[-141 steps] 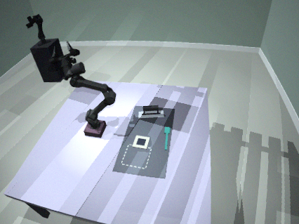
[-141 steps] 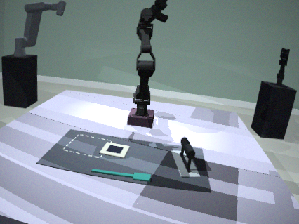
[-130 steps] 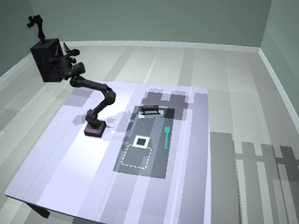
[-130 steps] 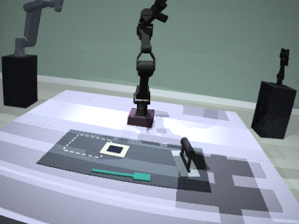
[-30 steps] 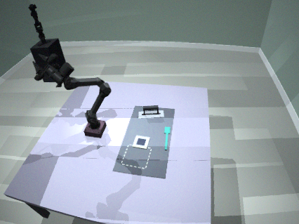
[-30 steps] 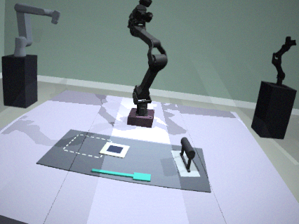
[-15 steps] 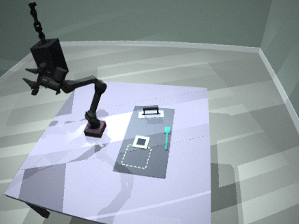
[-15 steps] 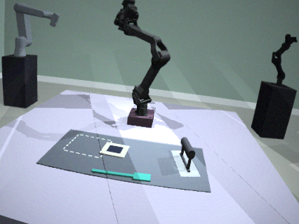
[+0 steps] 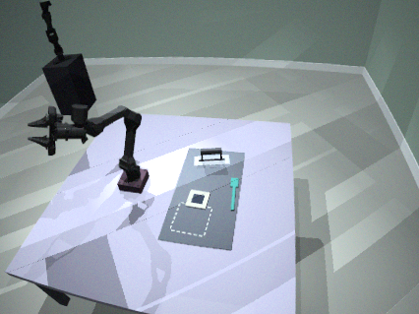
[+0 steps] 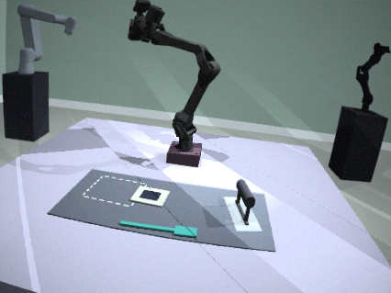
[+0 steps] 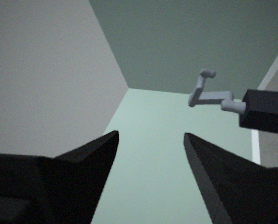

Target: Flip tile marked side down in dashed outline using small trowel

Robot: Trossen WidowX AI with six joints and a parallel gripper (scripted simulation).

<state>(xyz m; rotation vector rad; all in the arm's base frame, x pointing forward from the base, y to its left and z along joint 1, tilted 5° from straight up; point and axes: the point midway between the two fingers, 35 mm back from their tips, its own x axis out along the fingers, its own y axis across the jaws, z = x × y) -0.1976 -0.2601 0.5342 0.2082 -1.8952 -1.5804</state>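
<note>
Now: the trowel 610 mm ahead of my gripper tip, 510 mm to the left of it and 560 mm below it. The rest, counted from my gripper tip: tile: 550 mm ahead, 220 mm to the left, 590 mm below; dark mat: 590 mm ahead, 280 mm to the left, 620 mm below; teal flat tool: 730 mm ahead, 290 mm to the left, 590 mm below.
</note>
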